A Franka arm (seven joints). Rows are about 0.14 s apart.
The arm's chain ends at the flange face. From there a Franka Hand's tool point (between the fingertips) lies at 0.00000 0.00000 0.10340 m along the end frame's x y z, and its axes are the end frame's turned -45 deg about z.
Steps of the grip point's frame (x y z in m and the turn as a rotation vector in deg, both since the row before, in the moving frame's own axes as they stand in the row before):
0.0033 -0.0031 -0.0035 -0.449 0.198 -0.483
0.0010 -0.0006 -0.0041 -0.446 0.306 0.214
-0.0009 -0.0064 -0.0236 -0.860 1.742 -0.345
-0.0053 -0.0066 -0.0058 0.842 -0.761 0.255
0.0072 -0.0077 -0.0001 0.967 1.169 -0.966
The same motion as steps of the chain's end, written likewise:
-0.0007 -0.0048 -0.0035 -0.177 0.457 -0.483
-0.0007 -0.0013 -0.0041 -0.099 0.532 0.214
-0.0085 -0.0028 -0.0235 0.624 1.840 -0.345
-0.0064 -0.0008 -0.0058 0.057 -1.133 0.255
-0.0006 -0.0078 -0.0001 1.510 0.143 -0.966

